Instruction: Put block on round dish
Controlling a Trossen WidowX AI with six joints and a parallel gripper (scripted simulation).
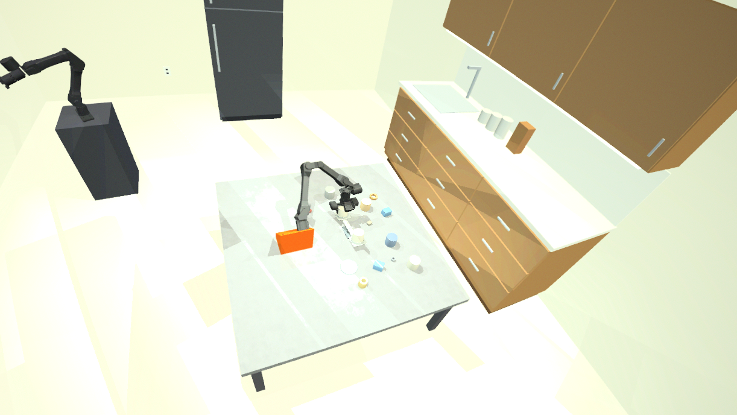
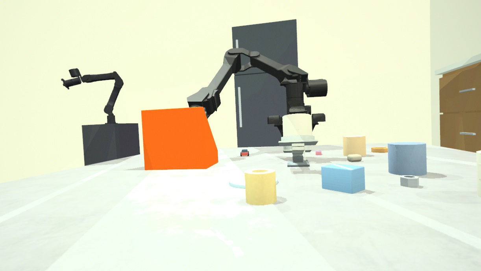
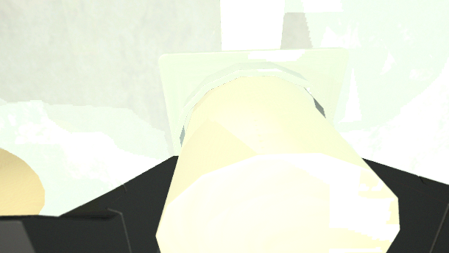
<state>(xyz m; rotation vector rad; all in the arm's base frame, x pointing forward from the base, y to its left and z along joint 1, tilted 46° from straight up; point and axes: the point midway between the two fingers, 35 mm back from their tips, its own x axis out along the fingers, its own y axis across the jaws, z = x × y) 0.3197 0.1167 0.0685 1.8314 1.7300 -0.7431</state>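
The pale block is right at my gripper tip. The rest, counted from my gripper tip: tan cylinder: 19 cm ahead, 5 cm to the left, 1 cm below; then pink-blue block: 9 cm to the left, 8 cm ahead, 4 cm below; then balance: 14 cm to the right, 1 cm below.
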